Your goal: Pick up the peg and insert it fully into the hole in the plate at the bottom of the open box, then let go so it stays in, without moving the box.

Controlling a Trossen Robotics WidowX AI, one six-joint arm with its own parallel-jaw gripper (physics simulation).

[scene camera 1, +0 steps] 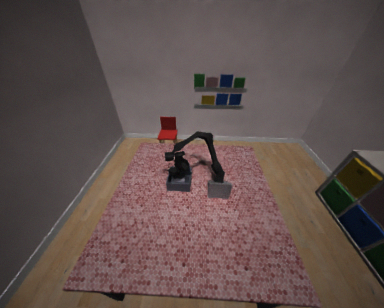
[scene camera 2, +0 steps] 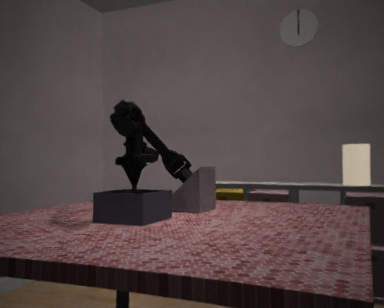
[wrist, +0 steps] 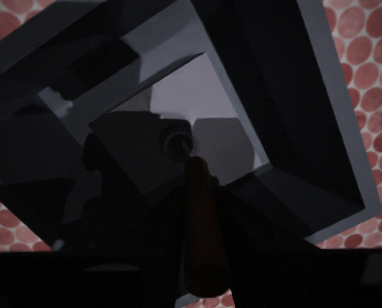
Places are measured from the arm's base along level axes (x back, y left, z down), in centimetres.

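Pixels of known places: gripper, fingertip midpoint: [scene camera 1: 178, 173] [scene camera 2: 134, 185] [wrist: 199, 195]; arm's base, origin of the base link: [scene camera 1: 219, 182] [scene camera 2: 191, 182].
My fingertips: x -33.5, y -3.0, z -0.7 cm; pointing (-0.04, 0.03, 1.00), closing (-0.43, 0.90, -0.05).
Observation:
For each thing: its top centre in the pictures, then the offset to it from my fingertips. Level surfaces: height alone.
- brown peg, middle of its top: [wrist: 215, 283] dy +0.0, dx +0.0, dz -4.7 cm
- open dark grey box, middle of its top: [wrist: 182, 170] [scene camera 2: 134, 191] [scene camera 1: 179, 174] dy -0.5, dx +0.5, dz +2.1 cm
- light plate, middle of its top: [wrist: 180, 147] [scene camera 1: 179, 177] dy -0.5, dx +0.5, dz +5.8 cm
- pink patterned table top, its level: dz +11.9 cm
The brown peg [wrist: 205, 225] is held between the fingers of my gripper [scene camera 1: 181, 175] [scene camera 2: 134, 185] [wrist: 199, 195], which is shut on it. The open dark grey box [scene camera 1: 179, 187] [scene camera 2: 117, 208] [wrist: 345, 110] stands on the patterned top. The gripper points down, with its fingertips around rim height in the second scene view. In the wrist view the light plate [wrist: 190, 92] lies in the box, partly in shadow, and its round hole [wrist: 179, 144] shows just up and left of the peg's far end. The peg's depth relative to the hole cannot be told.
The arm's grey wedge-shaped base [scene camera 1: 219, 189] [scene camera 2: 202, 192] stands right of the box, close to it. The box walls surround the fingers. The pink patterned table top [scene camera 1: 185, 240] [scene camera 2: 240, 240] extends around both. A red chair [scene camera 1: 168, 134] and a drawer unit stand farther away.

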